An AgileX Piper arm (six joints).
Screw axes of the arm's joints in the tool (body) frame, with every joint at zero. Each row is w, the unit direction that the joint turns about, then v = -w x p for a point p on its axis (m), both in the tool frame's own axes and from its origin. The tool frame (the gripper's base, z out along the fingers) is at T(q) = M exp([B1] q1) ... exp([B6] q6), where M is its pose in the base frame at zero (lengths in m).
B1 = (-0.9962, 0, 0.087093, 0, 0.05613, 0)
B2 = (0, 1, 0, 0.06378, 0, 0.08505)
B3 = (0, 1, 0, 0.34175, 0, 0.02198)
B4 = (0, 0, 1, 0, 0, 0)
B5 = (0, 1, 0, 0.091, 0, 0)
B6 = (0, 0, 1, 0, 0, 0)
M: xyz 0.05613 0 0.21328 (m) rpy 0 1.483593 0 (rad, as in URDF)
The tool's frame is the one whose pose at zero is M.
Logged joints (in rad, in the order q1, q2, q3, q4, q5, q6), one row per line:
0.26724, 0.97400, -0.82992, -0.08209, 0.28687, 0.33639
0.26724, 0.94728, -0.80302, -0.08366, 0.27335, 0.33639
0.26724, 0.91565, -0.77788, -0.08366, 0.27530, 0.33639
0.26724, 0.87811, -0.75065, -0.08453, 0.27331, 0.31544
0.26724, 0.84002, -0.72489, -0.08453, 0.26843, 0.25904
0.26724, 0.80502, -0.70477, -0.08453, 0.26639, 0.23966
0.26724, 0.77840, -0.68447, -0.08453, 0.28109, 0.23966
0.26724, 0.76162, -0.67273, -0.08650, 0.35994, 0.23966
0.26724, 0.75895, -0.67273, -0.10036, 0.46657, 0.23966
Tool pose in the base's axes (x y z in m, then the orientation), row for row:
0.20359, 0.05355, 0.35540, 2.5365, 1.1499, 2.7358
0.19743, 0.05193, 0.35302, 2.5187, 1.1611, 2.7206
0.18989, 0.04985, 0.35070, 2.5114, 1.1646, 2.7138
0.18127, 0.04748, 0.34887, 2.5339, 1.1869, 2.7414
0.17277, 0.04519, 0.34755, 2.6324, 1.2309, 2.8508
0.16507, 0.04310, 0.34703, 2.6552, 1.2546, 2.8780
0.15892, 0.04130, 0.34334, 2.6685, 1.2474, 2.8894
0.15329, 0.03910, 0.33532, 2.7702, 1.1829, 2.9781
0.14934, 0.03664, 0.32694, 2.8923, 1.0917, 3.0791
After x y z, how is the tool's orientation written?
As angles about the fixed x, y, z axes (roll, pitch, yaw), in radians.
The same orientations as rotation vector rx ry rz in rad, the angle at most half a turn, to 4 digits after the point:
0.0064, 1.9274, 0.3309
0.0046, 1.9141, 0.3329
0.0047, 1.9096, 0.3338
-0.0158, 1.8960, 0.3213
-0.0686, 1.8748, 0.2861
-0.0858, 1.8563, 0.2756
-0.0852, 1.8646, 0.2734
-0.0849, 1.9375, 0.2547
-0.0912, 2.0387, 0.2162

